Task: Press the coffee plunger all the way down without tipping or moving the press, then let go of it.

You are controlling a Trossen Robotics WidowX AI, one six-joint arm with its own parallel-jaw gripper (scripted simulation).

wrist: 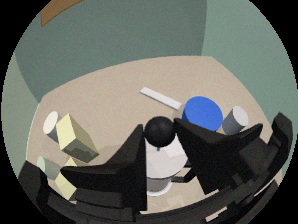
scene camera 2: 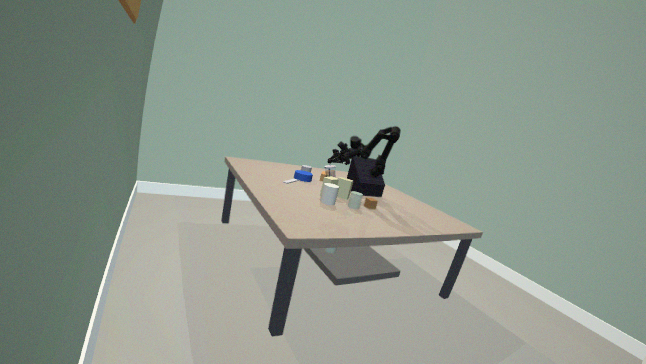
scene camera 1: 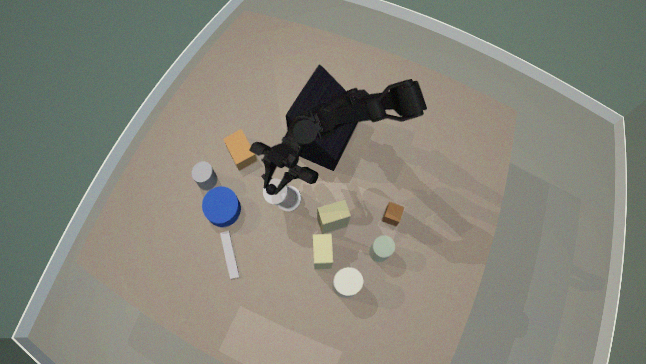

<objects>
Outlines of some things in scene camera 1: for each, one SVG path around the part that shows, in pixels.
My gripper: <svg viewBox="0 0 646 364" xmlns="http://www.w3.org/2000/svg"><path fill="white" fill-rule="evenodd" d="M287 133L282 139L282 144L271 148L262 142L254 142L249 149L250 152L258 156L264 155L261 159L265 165L264 189L269 185L277 166L279 168L284 166L289 168L288 172L284 172L284 176L276 188L275 195L293 179L299 178L309 184L314 184L319 176L318 172L308 167L297 165L299 155L302 149L304 149L305 144L297 142Z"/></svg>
A coffee press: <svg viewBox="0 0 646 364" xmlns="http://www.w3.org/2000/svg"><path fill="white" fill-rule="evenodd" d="M263 188L264 199L270 204L279 206L283 211L294 211L301 203L301 194L293 186L286 185L275 195L276 188L281 181L280 179L271 179L266 189Z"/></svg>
An orange block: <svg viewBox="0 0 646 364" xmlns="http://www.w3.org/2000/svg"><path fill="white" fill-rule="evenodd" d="M242 129L223 138L238 170L257 161L256 154L249 151L251 146Z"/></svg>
A white cylinder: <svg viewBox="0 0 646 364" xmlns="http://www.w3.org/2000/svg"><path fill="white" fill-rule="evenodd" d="M356 268L343 268L335 274L332 289L339 297L347 298L354 296L362 289L363 276Z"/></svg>
</objects>
